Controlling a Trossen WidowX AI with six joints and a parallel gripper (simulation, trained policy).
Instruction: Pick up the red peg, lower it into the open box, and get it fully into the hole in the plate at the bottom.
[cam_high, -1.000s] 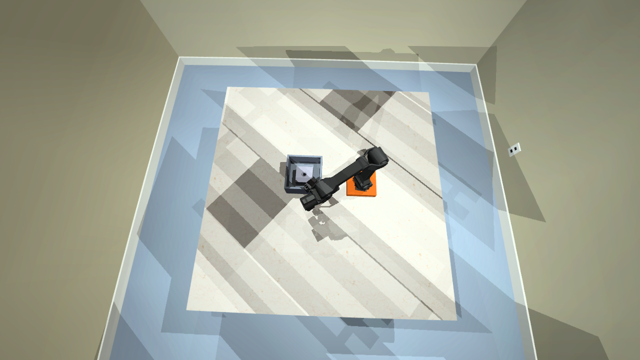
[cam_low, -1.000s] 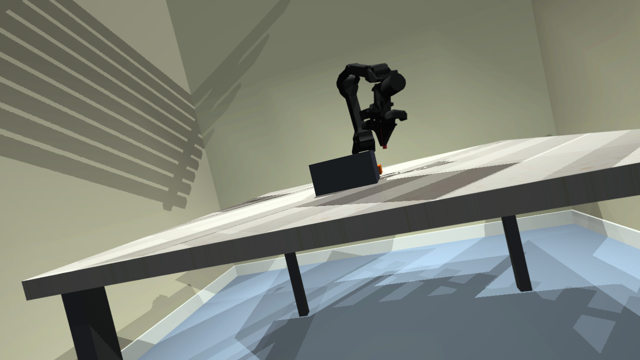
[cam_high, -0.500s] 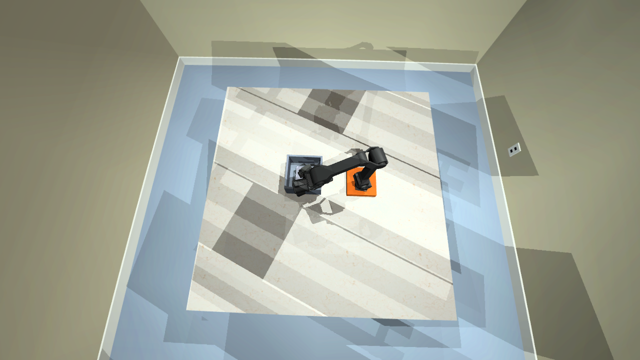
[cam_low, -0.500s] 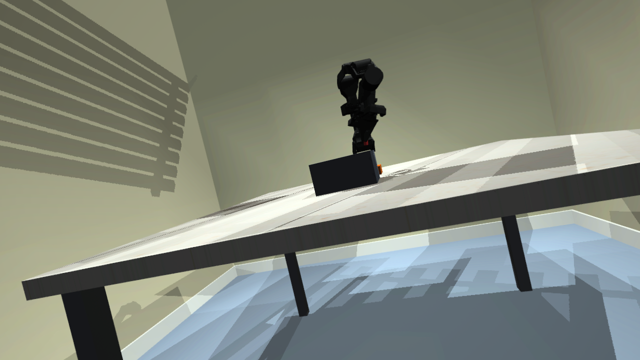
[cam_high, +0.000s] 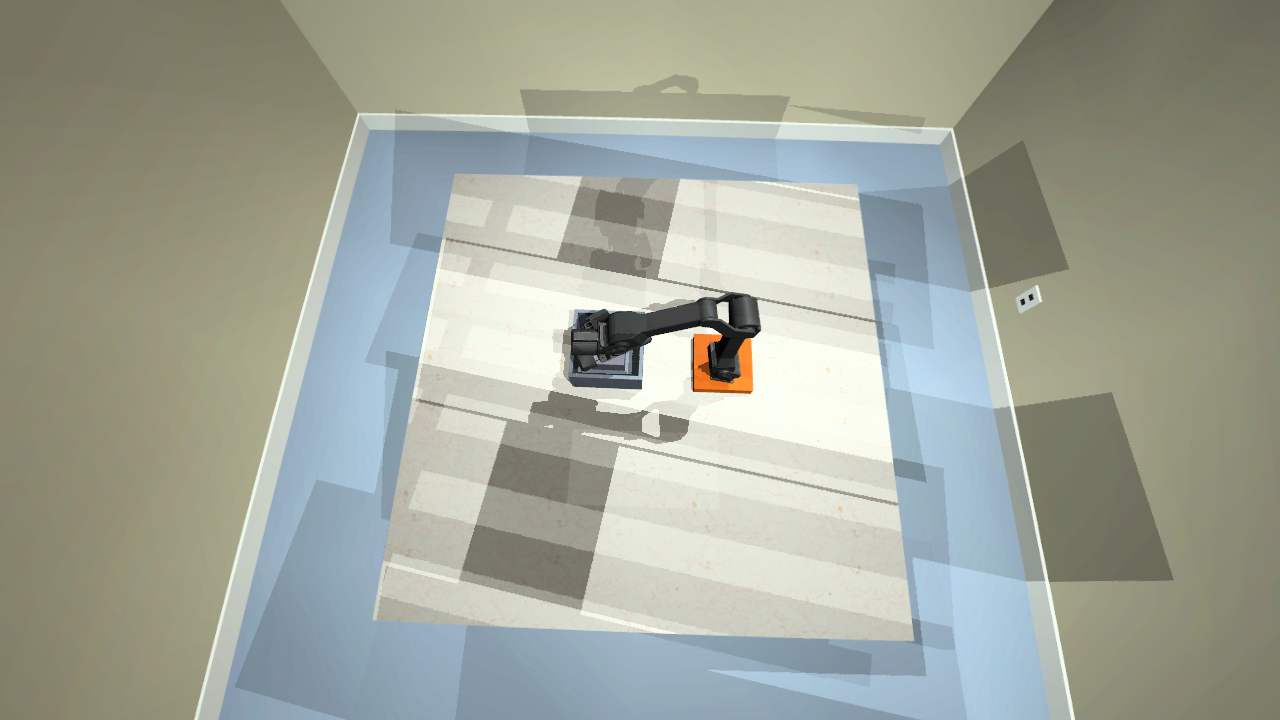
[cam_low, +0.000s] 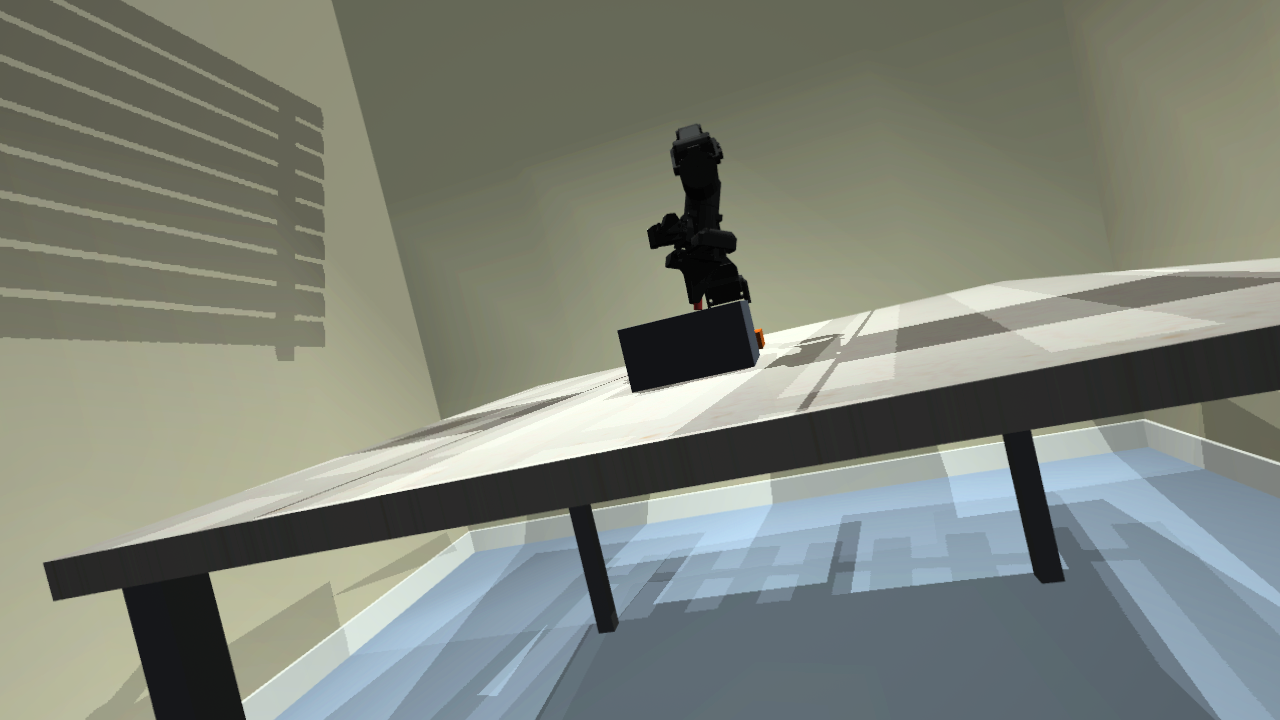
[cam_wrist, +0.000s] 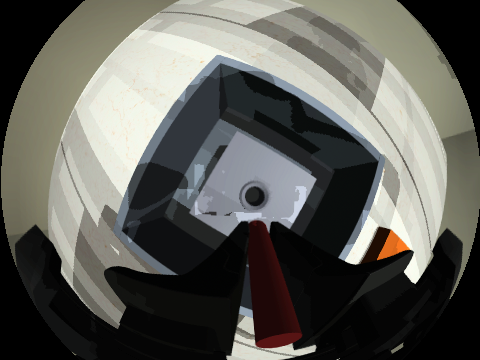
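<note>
The red peg lies 30 mm above my gripper tip, 10 mm to the left of it and 10 mm behind it. Also, from my gripper tip: dark box: 90 mm below, 10 mm to the right, 10 mm ahead; then light grey plate: 70 mm below, 10 mm to the right, 10 mm ahead.
</note>
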